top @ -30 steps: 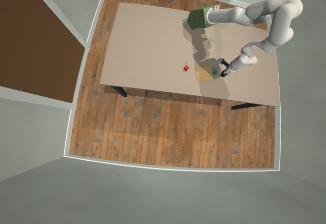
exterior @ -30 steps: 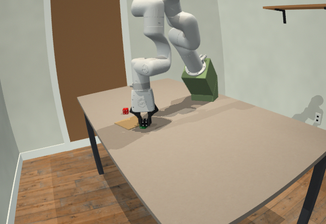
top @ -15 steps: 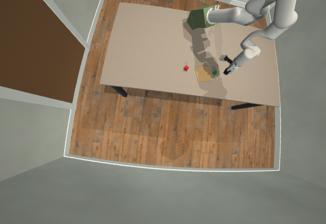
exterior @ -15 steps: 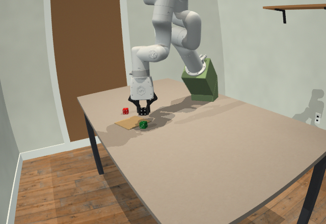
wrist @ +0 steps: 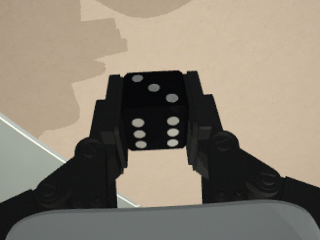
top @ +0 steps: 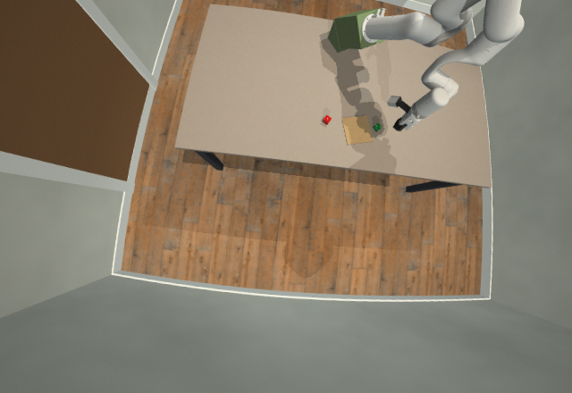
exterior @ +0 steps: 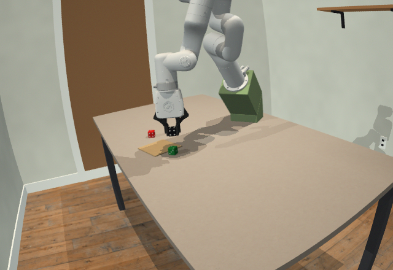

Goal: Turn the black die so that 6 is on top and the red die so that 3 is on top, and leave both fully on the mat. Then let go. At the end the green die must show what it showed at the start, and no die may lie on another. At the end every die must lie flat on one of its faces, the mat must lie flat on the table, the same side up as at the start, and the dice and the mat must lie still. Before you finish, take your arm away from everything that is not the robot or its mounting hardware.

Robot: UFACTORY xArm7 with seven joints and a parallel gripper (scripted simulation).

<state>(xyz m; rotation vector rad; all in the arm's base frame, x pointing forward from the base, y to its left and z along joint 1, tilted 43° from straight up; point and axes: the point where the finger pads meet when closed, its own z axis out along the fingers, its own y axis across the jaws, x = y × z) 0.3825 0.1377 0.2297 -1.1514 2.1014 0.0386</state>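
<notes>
Now: hand 160 mm to the left of the tan mat, 120 mm above it and 30 mm short of it. The rest, counted from my hand: black die (10 mm below); then red die (330 mm to the right, 110 mm below, 20 mm ahead); then green die (110 mm below, 60 mm to the right, 10 mm behind).
</notes>
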